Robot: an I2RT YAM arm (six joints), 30 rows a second.
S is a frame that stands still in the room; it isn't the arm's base.
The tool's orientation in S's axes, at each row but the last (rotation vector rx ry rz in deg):
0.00, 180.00, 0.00
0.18, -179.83, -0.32
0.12, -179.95, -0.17
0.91, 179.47, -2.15
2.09, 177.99, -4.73
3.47, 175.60, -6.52
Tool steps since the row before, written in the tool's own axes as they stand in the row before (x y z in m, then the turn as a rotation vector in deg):
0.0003, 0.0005, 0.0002, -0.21, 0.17, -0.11
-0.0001, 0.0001, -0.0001, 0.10, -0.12, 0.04
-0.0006, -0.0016, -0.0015, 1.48, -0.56, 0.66
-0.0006, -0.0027, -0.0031, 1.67, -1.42, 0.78
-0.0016, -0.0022, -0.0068, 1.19, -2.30, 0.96
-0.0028, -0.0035, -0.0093, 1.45, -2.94, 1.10
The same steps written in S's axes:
-0.0003, 0.0005, -0.0002, 0.21, 0.17, 0.11
0.0001, 0.0001, 0.0001, -0.10, -0.12, -0.04
0.0006, -0.0016, 0.0015, -1.48, -0.56, -0.66
0.0005, -0.0026, 0.0032, -1.68, -1.42, -0.76
0.0013, -0.0019, 0.0070, -1.21, -2.32, -0.88
0.0020, -0.0029, 0.0097, -1.49, -2.96, -0.99

